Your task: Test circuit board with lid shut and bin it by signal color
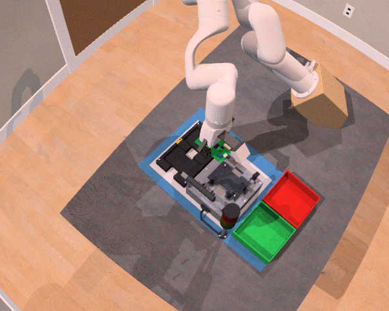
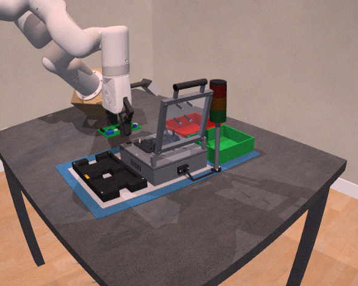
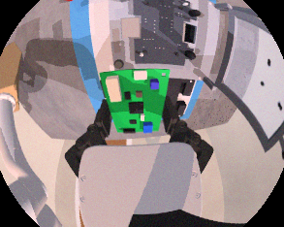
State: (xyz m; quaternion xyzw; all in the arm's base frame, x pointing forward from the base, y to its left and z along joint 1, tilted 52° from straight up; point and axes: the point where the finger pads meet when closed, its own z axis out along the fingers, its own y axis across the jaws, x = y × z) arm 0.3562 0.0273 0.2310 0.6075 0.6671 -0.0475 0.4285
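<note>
Right now my hand is 10 cm to the right of the plate, 6 cm short of it and 6 cm above it. Round my hand: green circuit board: right at my hand; black latch hook: 16 cm to the left, 4 cm below; clear lid: 18 cm ahead, 8 cm to the left, 5 cm above.
</note>
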